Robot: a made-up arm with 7 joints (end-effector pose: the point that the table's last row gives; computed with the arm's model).
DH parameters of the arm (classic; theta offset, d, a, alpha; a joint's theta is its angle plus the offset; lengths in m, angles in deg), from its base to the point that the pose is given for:
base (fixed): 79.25 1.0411 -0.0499 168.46
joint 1: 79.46 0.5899 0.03 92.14
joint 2: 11.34 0.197 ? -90
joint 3: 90 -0.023 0.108 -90
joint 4: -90 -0.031 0.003 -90
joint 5: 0 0.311 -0.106 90
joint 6: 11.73 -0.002 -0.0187 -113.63
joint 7: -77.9 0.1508 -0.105 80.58
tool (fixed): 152.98 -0.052 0 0
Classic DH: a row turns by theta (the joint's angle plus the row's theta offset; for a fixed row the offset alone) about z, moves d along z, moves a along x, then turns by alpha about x.
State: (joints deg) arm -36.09 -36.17 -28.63 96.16 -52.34 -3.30 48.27
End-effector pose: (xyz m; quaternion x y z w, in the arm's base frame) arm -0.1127 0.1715 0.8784 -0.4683 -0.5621 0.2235 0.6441
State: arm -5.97 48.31 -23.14 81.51 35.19 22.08 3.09
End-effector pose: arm 0.4050 0.2390 0.7795 -0.4413 -0.2099 0.5964 0.6368
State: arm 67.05 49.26 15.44 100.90 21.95 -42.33 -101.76
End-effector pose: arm 0.2866 -0.3614 0.7736 -0.2695 0.9294 -0.1331 0.2141
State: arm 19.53 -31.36 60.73 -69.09 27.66 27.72 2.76
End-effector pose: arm -0.1101 -0.0798 0.0222 0.2742 -0.5783 -0.6493 0.4108
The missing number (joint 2, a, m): -0.093
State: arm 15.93 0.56 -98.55 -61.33 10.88 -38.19 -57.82
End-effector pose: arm 0.3898 0.2446 0.1776 0.2880 0.5399 0.6582 0.4386
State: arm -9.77 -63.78 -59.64 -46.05 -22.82 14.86 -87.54
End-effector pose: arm 0.5411 0.0475 0.6740 -0.6673 0.0995 0.2264 0.7025
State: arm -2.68 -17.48 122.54 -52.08 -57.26 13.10 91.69
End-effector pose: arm -0.3692 0.0526 0.0846 0.2157 -0.7442 -0.6053 0.1821
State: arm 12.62 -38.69 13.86 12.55 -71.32 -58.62 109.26
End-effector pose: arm -0.1013 -0.4574 0.4774 0.2945 -0.7097 -0.5312 0.3570
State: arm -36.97 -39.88 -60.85 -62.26 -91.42 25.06 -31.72
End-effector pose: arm 0.2999 0.3210 0.1848 -0.6373 0.2689 0.7039 0.1613
